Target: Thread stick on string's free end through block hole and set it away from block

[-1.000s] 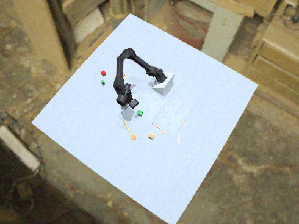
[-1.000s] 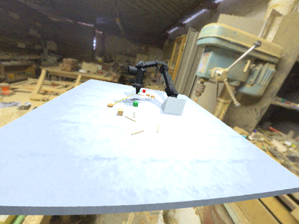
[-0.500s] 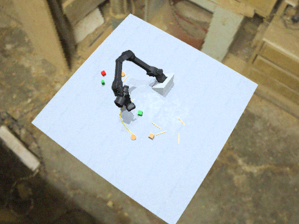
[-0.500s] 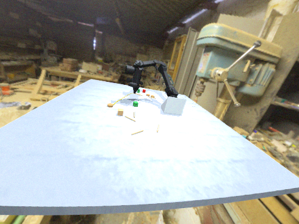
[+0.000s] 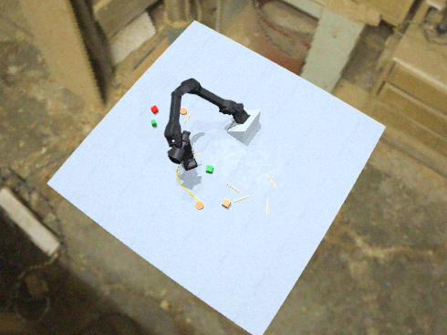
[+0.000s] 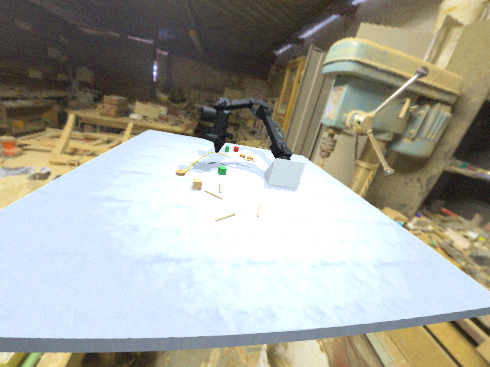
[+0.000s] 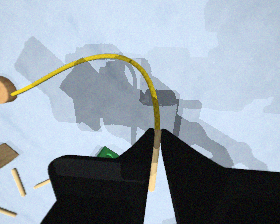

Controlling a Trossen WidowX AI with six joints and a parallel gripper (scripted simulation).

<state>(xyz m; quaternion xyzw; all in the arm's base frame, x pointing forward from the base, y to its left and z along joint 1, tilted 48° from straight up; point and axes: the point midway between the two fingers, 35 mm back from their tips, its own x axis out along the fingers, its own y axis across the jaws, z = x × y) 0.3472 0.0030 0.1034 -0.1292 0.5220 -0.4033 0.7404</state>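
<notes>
Now: gripper tip 11 cm to the right of the green cube, 5 cm past it and 5 cm above it. The rest, counted from my gripper tip: round wooden button 20 cm to the left, 12 cm ahead, 6 cm below; then tan cube 29 cm to the left, 5 cm below, 3 cm ahead; then thin wooden stick 2 cm behind, 1 cm to the left.
</notes>
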